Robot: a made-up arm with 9 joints. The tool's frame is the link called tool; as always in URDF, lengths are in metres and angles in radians. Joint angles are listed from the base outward.
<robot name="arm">
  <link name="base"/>
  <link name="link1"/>
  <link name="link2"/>
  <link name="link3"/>
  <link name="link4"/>
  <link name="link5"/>
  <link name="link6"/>
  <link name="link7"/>
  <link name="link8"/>
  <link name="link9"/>
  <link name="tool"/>
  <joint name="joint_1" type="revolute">
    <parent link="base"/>
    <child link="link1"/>
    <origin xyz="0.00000 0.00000 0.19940"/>
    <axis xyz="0 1 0"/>
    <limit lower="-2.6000" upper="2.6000"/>
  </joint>
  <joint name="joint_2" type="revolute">
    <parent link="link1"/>
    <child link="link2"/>
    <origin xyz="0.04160 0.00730 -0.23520"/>
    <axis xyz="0 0 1"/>
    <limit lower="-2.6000" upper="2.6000"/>
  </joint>
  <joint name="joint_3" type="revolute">
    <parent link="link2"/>
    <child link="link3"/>
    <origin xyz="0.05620 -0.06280 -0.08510"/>
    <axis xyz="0 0 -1"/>
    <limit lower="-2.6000" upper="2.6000"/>
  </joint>
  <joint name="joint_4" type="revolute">
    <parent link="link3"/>
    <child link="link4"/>
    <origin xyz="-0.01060 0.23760 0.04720"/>
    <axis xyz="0 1 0"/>
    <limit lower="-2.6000" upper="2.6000"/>
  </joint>
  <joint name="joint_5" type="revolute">
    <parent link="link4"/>
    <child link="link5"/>
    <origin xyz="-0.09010 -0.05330 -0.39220"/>
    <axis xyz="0 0 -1"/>
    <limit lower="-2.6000" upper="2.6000"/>
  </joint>
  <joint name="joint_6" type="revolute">
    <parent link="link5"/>
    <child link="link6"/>
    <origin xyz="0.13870 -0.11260 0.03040"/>
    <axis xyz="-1 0 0"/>
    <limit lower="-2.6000" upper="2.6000"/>
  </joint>
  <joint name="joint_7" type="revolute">
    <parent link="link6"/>
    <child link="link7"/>
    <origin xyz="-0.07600 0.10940 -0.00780"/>
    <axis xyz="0 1 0"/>
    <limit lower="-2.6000" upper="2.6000"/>
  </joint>
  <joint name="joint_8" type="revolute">
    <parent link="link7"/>
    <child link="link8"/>
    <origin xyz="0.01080 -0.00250 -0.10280"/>
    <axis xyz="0 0 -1"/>
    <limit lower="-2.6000" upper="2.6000"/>
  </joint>
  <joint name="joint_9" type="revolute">
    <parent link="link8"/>
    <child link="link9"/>
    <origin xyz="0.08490 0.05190 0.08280"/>
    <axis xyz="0 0 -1"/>
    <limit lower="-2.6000" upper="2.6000"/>
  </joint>
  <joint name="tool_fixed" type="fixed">
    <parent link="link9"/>
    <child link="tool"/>
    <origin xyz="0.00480 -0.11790 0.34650"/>
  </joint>
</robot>
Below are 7 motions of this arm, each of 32 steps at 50 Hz.
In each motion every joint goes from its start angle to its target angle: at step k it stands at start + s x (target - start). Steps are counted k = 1, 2, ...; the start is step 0. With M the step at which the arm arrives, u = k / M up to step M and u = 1 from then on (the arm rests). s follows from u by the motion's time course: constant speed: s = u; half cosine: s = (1 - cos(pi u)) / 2; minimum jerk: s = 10 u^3 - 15 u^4 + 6 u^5.
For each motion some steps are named. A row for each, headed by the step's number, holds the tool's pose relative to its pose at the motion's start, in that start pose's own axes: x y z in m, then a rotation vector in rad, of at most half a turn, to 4 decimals.
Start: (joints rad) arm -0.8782 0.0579 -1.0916 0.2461 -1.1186 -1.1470 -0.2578 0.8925 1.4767
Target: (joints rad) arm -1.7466 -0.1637 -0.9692 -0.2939 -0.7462 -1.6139 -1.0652 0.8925 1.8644
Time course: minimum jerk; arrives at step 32
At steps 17, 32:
17: 0.1244 -0.2692 0.2118 0.8795 0.3691 -0.1662
32: 0.1549 -0.4651 0.2581 1.3774 0.7026 0.1250

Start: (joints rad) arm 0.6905 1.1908 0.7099 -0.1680 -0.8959 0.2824 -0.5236 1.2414 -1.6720
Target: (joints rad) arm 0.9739 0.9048 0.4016 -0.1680 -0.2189 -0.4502 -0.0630 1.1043 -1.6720
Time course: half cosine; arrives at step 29
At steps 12, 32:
12: -0.0344 -0.0645 -0.0286 0.3085 0.1092 -0.3255
32: -0.2068 -0.0552 -0.1035 0.8567 0.0893 -0.8370

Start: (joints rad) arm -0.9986 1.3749 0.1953 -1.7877 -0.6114 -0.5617 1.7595 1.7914 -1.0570
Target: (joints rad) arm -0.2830 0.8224 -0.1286 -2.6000 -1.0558 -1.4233 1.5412 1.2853 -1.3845
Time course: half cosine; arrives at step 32
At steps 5, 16, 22, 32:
5: -0.0049 -0.0105 0.0109 0.0163 -0.0229 0.0632
16: -0.0363 -0.0756 0.0772 0.0652 -0.1377 0.5071
22: -0.0495 -0.1009 0.1053 0.0709 -0.1403 0.7833
32: -0.0557 -0.1124 0.1200 0.0929 -0.1041 1.0134

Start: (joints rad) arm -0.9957 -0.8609 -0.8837 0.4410 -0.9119 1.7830 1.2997 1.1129 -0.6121
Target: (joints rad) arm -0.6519 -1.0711 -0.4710 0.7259 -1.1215 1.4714 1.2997 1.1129 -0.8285
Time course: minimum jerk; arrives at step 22
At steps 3, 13, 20, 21, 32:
3: -0.0015 -0.0007 0.0001 -0.0024 0.0059 0.0250
13: -0.0355 -0.0103 -0.0011 -0.0366 0.2422 0.7964
20: -0.0449 -0.0038 -0.0075 -0.0173 0.4043 1.1621
21: -0.0450 -0.0036 -0.0077 -0.0167 0.4073 1.1682
32: -0.0450 -0.0035 -0.0077 -0.0166 0.4078 1.1691

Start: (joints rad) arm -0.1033 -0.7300 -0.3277 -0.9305 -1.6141 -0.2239 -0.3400 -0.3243 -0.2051
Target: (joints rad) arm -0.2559 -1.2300 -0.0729 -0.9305 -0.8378 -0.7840 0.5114 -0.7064 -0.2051
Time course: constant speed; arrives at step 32
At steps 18, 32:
18: -0.1690 -0.2085 -0.0561 0.3444 0.3098 -0.5959
32: -0.4060 -0.2257 -0.0184 0.5376 0.1988 -0.9956

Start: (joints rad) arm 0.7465 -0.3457 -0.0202 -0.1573 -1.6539 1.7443 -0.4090 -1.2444 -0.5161
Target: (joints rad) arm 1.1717 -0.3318 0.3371 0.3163 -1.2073 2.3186 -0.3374 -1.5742 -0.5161
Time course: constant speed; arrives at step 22
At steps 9, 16, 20, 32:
9: -0.0602 -0.0600 0.1478 0.2545 -0.2495 0.2399
16: -0.1337 -0.0801 0.2626 0.3784 -0.4770 0.5036
20: -0.1896 -0.0821 0.3272 0.4119 -0.6138 0.6778
32: -0.2221 -0.0809 0.3584 0.4172 -0.6829 0.7699

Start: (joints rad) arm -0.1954 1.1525 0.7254 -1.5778 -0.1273 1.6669 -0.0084 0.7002 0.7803
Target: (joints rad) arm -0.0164 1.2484 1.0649 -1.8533 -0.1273 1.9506 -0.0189 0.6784 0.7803
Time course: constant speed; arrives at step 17
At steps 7, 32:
7: -0.0578 0.0218 -0.0513 -0.0421 -0.2207 -0.0167
32: -0.1192 0.0430 -0.1511 -0.0793 -0.5381 -0.0363

